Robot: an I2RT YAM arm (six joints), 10 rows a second.
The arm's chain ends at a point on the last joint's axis. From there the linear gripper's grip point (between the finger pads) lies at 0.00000 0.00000 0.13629 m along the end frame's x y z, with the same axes.
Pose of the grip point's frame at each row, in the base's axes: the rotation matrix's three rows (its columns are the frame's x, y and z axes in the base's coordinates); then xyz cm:
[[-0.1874 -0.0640 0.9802], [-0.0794 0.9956 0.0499], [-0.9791 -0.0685 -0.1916]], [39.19 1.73 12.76]
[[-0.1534 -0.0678 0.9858], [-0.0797 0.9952 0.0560], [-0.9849 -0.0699 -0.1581]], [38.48 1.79 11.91]
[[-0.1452 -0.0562 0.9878], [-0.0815 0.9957 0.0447], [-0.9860 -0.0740 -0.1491]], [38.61 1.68 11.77]
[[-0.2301 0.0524 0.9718], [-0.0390 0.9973 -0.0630], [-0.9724 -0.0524 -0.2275]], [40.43 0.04 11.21]
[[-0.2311 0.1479 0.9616], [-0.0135 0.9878 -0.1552], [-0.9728 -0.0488 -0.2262]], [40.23 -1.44 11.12]
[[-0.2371 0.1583 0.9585], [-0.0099 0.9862 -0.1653], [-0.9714 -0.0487 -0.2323]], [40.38 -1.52 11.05]
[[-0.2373 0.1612 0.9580], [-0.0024 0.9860 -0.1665], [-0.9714 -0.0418 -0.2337]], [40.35 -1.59 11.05]
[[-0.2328 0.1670 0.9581], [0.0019 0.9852 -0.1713], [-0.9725 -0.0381 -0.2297]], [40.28 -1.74 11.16]
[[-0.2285 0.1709 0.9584], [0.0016 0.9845 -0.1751], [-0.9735 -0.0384 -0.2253]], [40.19 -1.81 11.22]
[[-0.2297 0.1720 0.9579], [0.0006 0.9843 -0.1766], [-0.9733 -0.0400 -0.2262]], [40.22 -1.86 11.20]
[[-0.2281 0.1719 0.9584], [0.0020 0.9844 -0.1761], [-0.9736 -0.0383 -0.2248]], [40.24 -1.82 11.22]
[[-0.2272 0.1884 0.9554], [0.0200 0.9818 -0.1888], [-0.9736 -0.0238 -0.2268]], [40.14 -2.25 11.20]
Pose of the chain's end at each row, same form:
[[-0.1874 -0.0640 0.9802], [-0.0794 0.9956 0.0499], [-0.9791 -0.0685 -0.1916]], [25.83 1.05 15.37]
[[-0.1534 -0.0678 0.9858], [-0.0797 0.9952 0.0560], [-0.9849 -0.0699 -0.1581]], [25.04 1.03 14.06]
[[-0.1452 -0.0562 0.9878], [-0.0815 0.9957 0.0447], [-0.9860 -0.0740 -0.1491]], [25.15 1.07 13.80]
[[-0.2301 0.0524 0.9718], [-0.0390 0.9973 -0.0630], [-0.9724 -0.0524 -0.2275]], [27.19 0.90 14.31]
[[-0.2311 0.1479 0.9616], [-0.0135 0.9878 -0.1552], [-0.9728 -0.0488 -0.2262]], [27.12 0.68 14.20]
[[-0.2371 0.1583 0.9585], [-0.0099 0.9862 -0.1653], [-0.9714 -0.0487 -0.2323]], [27.32 0.73 14.22]
[[-0.2373 0.1612 0.9580], [-0.0024 0.9860 -0.1665], [-0.9714 -0.0418 -0.2337]], [27.29 0.68 14.24]
[[-0.2328 0.1670 0.9581], [0.0019 0.9852 -0.1713], [-0.9725 -0.0381 -0.2297]], [27.22 0.59 14.29]
[[-0.2285 0.1709 0.9584], [0.0016 0.9845 -0.1751], [-0.9735 -0.0384 -0.2253]], [27.13 0.58 14.29]
[[-0.2297 0.1720 0.9579], [0.0006 0.9843 -0.1766], [-0.9733 -0.0400 -0.2262]], [27.16 0.55 14.28]
[[-0.2281 0.1719 0.9584], [0.0020 0.9844 -0.1761], [-0.9736 -0.0383 -0.2248]], [27.18 0.58 14.28]
[[-0.2272 0.1884 0.9554], [0.0200 0.9818 -0.1888], [-0.9736 -0.0238 -0.2268]], [27.12 0.32 14.29]

